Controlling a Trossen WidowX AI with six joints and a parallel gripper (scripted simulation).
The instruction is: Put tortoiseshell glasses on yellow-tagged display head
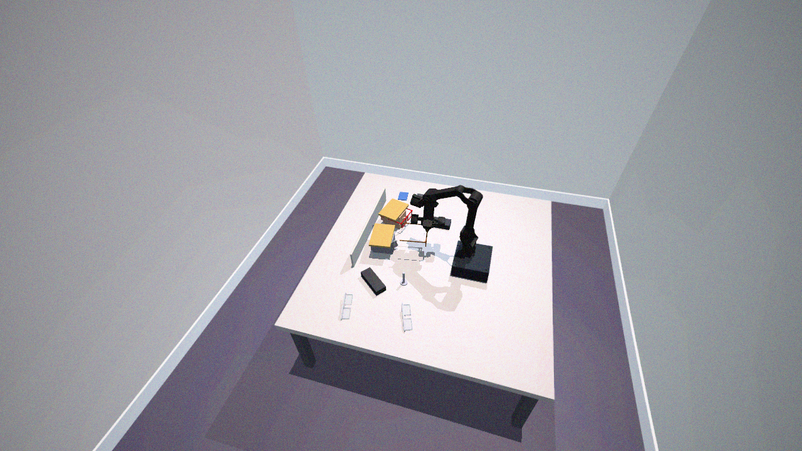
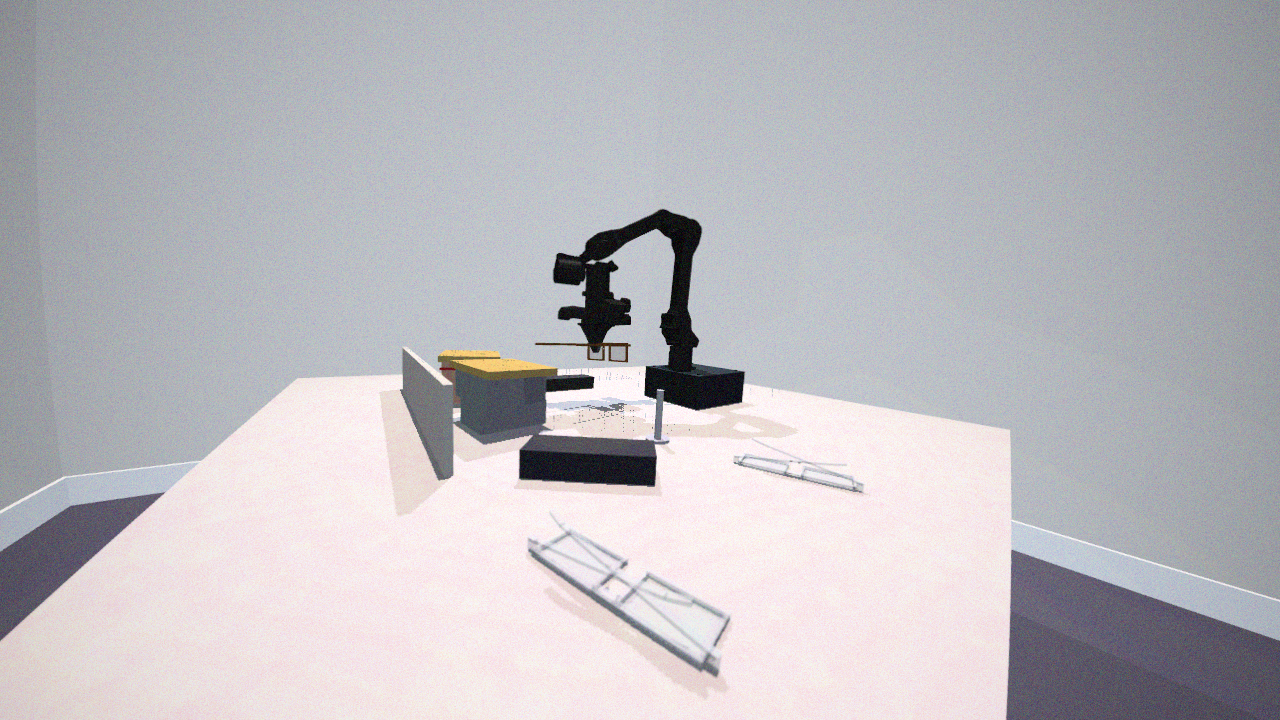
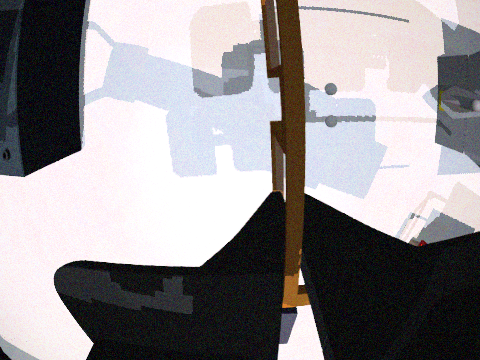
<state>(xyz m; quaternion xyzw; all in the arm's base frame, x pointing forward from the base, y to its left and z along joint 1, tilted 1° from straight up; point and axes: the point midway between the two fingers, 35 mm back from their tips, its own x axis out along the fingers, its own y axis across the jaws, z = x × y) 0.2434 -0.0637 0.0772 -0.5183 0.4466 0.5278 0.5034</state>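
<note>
The grey display head lies 220 mm ahead of my gripper tip, 70 mm below it and 60 mm to the left of it. Also, from my gripper tip: blue tag (420 mm to the right, 230 mm ahead, 120 mm below); grey wall panel (360 mm ahead, 70 mm below, 60 mm to the right); thin post (290 mm to the left, 100 mm below, 70 mm ahead).
</note>
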